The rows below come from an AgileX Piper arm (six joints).
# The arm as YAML. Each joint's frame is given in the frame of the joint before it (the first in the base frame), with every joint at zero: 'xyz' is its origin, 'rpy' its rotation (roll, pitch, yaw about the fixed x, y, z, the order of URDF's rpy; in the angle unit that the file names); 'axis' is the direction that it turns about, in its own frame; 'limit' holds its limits. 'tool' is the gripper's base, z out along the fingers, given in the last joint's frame.
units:
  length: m
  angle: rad
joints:
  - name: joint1
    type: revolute
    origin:
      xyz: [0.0, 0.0, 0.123]
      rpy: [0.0, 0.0, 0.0]
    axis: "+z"
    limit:
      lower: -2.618
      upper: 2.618
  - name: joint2
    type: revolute
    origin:
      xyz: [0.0, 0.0, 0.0]
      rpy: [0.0, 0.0, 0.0]
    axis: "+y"
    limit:
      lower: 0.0
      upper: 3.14
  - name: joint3
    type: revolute
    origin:
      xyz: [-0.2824, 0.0, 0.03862]
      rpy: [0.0, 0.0, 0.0]
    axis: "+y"
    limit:
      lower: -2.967
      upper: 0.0
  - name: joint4
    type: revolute
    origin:
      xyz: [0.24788, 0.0, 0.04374]
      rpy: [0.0, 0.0, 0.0]
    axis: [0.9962, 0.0, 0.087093]
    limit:
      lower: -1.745
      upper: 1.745
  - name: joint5
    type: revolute
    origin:
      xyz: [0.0, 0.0, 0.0]
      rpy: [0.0, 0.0, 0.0]
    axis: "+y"
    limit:
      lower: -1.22
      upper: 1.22
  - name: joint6
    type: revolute
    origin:
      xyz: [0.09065, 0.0, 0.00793]
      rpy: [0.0, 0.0, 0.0]
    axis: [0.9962, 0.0, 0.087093]
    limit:
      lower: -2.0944
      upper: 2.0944
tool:
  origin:
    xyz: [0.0, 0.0, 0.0]
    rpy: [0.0, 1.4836, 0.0]
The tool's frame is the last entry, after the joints.
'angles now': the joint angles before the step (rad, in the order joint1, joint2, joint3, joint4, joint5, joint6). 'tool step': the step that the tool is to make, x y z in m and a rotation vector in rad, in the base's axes. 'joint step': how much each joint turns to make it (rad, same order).
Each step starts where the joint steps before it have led.
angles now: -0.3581, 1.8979, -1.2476, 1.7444, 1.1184, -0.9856
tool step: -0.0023, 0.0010, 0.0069, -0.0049, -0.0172, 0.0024
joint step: 0.0001, -0.0173, 0.0000, 0.0000, 0.0028, -0.0001
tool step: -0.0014, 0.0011, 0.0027, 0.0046, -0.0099, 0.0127
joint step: -0.0001, -0.0050, -0.0001, 0.0000, 0.0152, 0.0000
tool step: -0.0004, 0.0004, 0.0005, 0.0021, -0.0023, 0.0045
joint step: 0.0001, -0.0008, 0.0003, 0.0001, 0.0053, 0.0000
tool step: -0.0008, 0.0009, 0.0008, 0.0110, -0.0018, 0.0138
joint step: -0.0002, 0.0003, -0.0004, -0.0002, 0.0169, 0.0058
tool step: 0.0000, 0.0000, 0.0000, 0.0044, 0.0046, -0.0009
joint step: 0.0001, -0.0001, 0.0001, 0.0001, -0.0005, 0.0064
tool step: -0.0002, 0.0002, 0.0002, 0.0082, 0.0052, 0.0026
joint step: -0.0001, 0.0000, -0.0001, -0.0001, 0.0039, 0.0094
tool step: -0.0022, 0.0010, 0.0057, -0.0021, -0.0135, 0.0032
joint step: 0.0001, -0.0145, 0.0004, 0.0002, 0.0039, 0.0016
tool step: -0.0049, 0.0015, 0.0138, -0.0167, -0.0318, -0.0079
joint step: 0.0000, -0.0373, 0.0000, -0.0001, -0.0093, 0.0001
